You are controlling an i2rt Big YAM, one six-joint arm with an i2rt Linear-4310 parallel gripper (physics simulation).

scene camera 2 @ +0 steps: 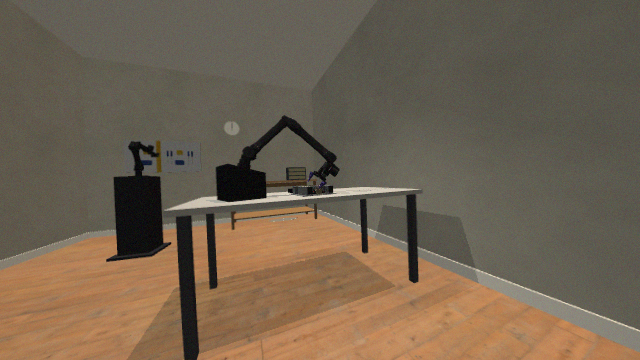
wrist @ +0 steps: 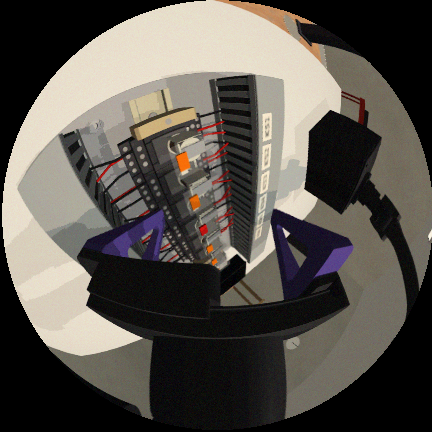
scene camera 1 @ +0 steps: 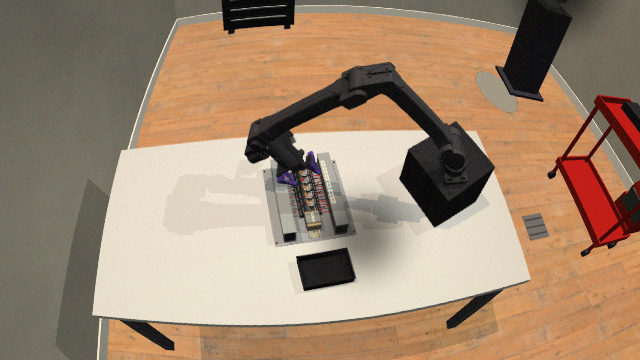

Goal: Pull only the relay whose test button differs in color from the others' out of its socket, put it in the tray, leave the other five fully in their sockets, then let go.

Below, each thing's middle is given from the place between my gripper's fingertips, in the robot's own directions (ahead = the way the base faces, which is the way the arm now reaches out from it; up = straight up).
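I consider the relay (wrist: 207,219): my hand is 10 mm short of it and 20 mm above it. Counting from my hand, I find the grey panel (wrist: 192,89) 40 mm to the left of my hand and 60 mm below it. The tan end block (wrist: 146,127) is 30 mm ahead of my hand, 80 mm to the right of it and 40 mm below it.
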